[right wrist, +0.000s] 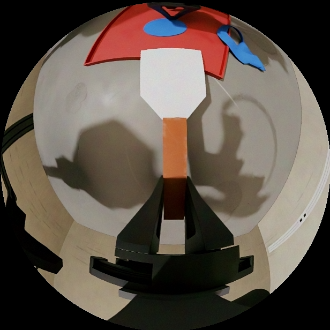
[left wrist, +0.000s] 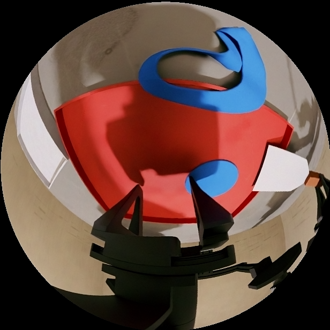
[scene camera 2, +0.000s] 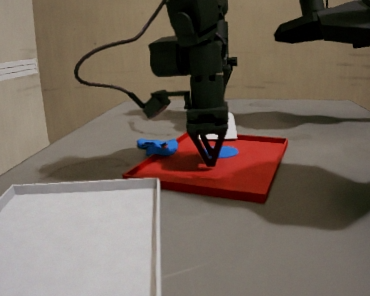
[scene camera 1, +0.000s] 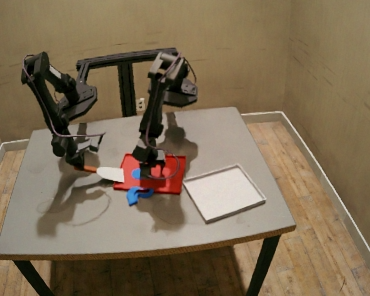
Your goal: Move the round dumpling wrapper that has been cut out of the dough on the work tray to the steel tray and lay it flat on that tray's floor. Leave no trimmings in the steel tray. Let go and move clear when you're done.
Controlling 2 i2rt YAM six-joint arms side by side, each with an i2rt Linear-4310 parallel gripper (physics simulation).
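The blue round wrapper (scene camera 1: 136, 173) (scene camera 2: 229, 151) (left wrist: 217, 177) (right wrist: 165, 27) lies flat on the red work tray (scene camera 1: 172, 186) (scene camera 2: 250, 175) (left wrist: 90, 125) (right wrist: 112, 47). My left gripper (scene camera 2: 210, 164) (left wrist: 163, 183) is open and empty, low over the work tray; one fingertip overlaps the wrapper's edge in the left wrist view, and contact is unclear. My right gripper (scene camera 1: 77, 165) (right wrist: 174, 179) is shut on the orange handle (scene camera 1: 89, 169) (right wrist: 175, 145) of a spatula. Its white blade (scene camera 1: 110, 174) (left wrist: 282, 170) (right wrist: 172, 80) reaches the work tray's edge. The pale steel tray (scene camera 1: 225, 192) (scene camera 2: 80, 240) (left wrist: 37, 140) holds no visible dough.
A blue curled ring of trimmings (scene camera 1: 132, 197) (scene camera 2: 150, 145) (left wrist: 255, 75) (right wrist: 245, 54) lies over the work tray's near edge in scene camera 1, partly on the table (scene camera 1: 100, 230). The steel tray stands to the right of the work tray there, with low raised walls.
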